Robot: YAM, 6 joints.
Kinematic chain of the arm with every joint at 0, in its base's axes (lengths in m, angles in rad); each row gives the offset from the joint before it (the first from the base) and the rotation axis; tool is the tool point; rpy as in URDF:
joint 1: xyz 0 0 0.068 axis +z
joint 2: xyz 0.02 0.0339 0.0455 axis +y
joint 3: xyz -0.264 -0.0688 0 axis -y
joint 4: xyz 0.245 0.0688 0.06 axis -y
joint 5: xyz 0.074 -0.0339 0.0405 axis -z
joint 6: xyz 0.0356 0 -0.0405 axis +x
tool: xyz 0 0 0 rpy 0 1.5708 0
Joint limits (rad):
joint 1: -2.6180..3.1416
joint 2: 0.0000..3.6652
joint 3: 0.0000..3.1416
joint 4: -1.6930..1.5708
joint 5: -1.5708..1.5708
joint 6: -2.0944..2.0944
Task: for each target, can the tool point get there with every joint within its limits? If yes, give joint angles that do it. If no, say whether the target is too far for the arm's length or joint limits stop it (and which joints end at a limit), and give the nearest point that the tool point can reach.
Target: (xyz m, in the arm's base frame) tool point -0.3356 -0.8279 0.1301
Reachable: no: too far | nearest point -0.2426 -0.5984 0.1254 | short by 0.248 m
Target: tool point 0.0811 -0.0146 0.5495
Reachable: yes | joints -0.5631 0.8051 1.4058 0.0805 -1.0547 0.4112
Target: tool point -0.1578 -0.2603 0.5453
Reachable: yes | joints 1.1372 0.4068 1.9504 0.3469 -1.2546 0.1454
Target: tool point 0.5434 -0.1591 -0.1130
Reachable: yes | joints -0.2654 3.1526 2.2273 0.2905 0.3151 -1.1123
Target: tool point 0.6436 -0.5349 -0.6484
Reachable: no: too far | nearest point 0.3811 -0.3168 -0.2830 | short by 0.500 m
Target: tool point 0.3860 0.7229 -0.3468
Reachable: no: too far | nearest point 0.2649 0.4961 -0.1988 | short by 0.297 m
